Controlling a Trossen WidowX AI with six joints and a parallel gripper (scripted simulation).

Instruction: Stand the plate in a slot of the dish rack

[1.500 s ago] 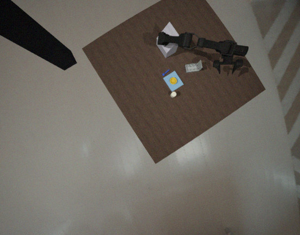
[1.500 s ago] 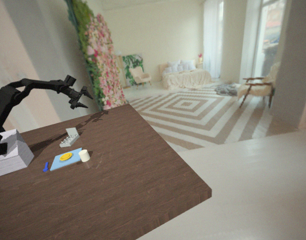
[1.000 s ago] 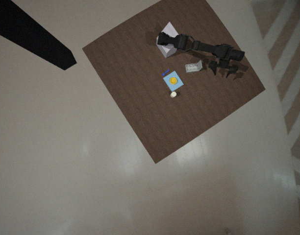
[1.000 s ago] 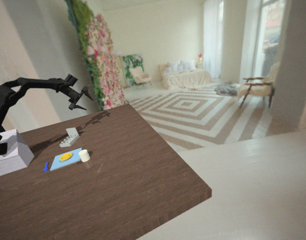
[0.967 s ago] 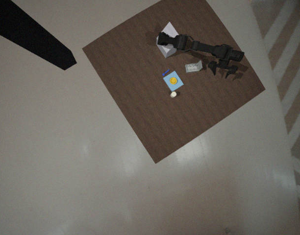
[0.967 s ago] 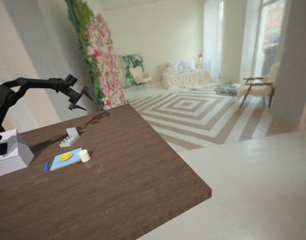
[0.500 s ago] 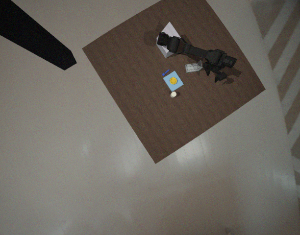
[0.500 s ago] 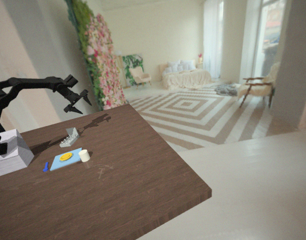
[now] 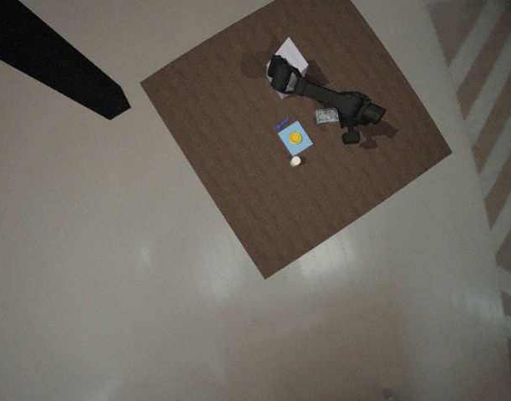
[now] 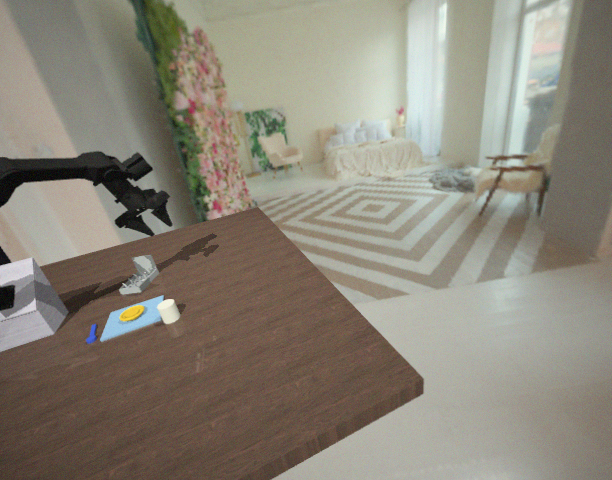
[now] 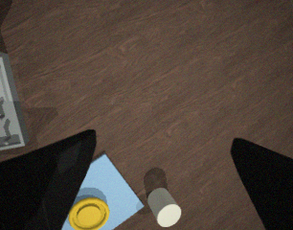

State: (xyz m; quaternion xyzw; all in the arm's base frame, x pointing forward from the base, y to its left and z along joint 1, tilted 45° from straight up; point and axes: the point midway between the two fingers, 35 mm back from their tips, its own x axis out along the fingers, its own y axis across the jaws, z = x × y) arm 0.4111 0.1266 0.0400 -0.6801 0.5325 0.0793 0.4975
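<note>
Now: gripper tip 180 mm above the yellow plate, 140 mm to the left of it and 120 mm past it. Also, from my gripper tip: light blue mat (190 mm below, 140 mm to the right, 120 mm behind); cream cup (200 mm to the right, 170 mm below, 10 mm behind); dish rack (170 mm below, 150 mm behind, 80 mm to the left).
</note>
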